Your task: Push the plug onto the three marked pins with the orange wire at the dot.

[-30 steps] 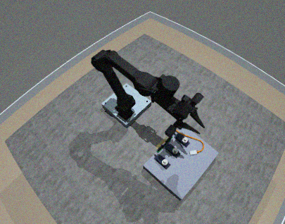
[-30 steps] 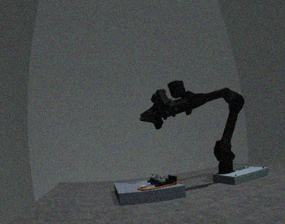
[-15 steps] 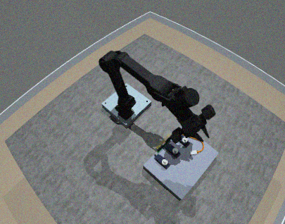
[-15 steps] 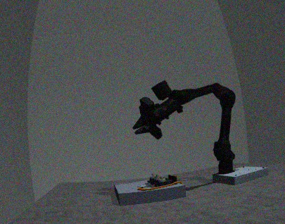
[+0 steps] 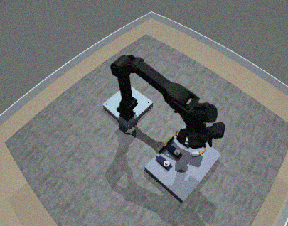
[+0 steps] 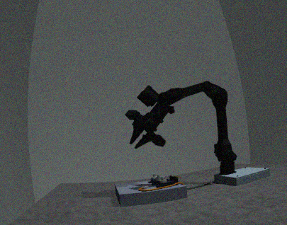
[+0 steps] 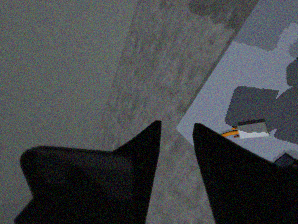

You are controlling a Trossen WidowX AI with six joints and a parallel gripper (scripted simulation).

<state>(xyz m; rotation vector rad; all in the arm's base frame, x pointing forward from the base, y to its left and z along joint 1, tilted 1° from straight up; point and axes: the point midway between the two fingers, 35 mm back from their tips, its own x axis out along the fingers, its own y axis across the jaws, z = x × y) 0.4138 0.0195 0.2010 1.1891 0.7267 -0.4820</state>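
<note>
Right now my gripper tip is 170 mm past the red dot, 140 mm above it and 40 mm to the left of it. From my gripper tip the other things lie so: pale grey holder plate: 190 mm below, 50 mm to the right, 10 mm behind.
</note>
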